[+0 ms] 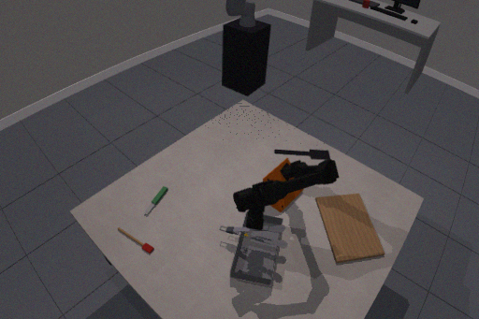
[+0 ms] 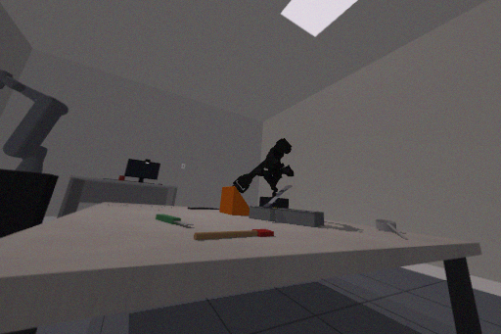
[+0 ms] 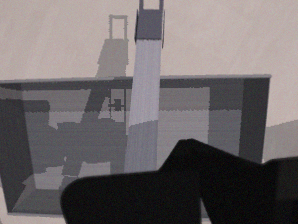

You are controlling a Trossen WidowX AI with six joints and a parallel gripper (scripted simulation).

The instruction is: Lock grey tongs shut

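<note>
My gripper tip is 30 mm short of the yellow lock piece, 10 mm to the left of it and 80 mm above it. Also, from my gripper tip: red-headed wooden tool 330 mm ahead, 360 mm to the right, 130 mm below; wooden board 320 mm behind, 340 mm to the left, 130 mm below; grey roasting tin 40 mm ahead, 60 mm to the left, 110 mm below.
</note>
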